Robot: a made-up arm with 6 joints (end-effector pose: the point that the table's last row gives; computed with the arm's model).
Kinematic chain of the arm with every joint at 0, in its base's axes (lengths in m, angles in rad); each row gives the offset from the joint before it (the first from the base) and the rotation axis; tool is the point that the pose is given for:
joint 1: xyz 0 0 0.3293 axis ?
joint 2: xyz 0 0 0 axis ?
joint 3: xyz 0 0 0.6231 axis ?
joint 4: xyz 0 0 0 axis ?
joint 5: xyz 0.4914 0 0 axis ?
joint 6: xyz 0 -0.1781 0 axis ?
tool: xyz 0 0 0
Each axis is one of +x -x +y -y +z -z.
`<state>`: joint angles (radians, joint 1 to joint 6).
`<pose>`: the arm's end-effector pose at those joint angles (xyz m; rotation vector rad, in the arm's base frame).
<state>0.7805 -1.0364 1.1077 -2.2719 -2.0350 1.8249</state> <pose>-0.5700 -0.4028 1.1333 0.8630 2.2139 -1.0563</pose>
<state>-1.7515 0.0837 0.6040 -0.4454 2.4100 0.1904</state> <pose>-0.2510 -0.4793 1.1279 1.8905 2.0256 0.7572</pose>
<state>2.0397 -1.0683 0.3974 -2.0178 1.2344 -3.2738</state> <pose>0.0826 -0.3335 1.1012 0.1676 -0.2519 0.9443</pose>
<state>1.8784 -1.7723 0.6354 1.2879 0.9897 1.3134</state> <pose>0.3774 -1.0237 0.4067 0.3448 -1.1760 -1.8934</pose>
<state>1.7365 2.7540 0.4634 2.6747 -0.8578 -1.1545</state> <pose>-0.1522 -0.0540 -0.6699 2.4657 0.3616 -1.7300</pose>
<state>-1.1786 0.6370 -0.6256 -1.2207 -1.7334 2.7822</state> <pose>0.0812 -0.3563 0.3112 0.0865 -0.0219 0.7748</pose>
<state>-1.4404 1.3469 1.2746 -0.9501 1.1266 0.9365</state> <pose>0.0387 -1.0914 0.2876 -0.5002 -0.5315 -2.2948</pose>
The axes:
joint 1: +z
joint 2: +y
joint 3: -y
joint 4: -x
joint 5: -y
joint 6: -x

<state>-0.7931 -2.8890 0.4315 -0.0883 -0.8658 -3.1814</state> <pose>-0.5769 0.3330 -0.3460 0.8506 -0.1983 2.2014</pose>
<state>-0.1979 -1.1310 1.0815 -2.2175 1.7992 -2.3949</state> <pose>-0.7085 0.2515 1.0733 -0.3096 -0.0194 -1.1190</pose>
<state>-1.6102 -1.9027 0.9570 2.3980 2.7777 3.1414</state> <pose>0.1741 1.0886 0.1472 -0.5866 0.4888 -1.3027</pose>
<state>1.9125 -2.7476 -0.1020 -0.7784 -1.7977 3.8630</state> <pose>0.3245 -0.5340 0.0978 -0.8576 -1.9826 -2.0480</pose>
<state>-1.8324 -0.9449 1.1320 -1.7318 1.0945 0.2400</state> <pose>0.1800 0.5620 1.2093 -0.3721 -2.5610 0.3074</pose>
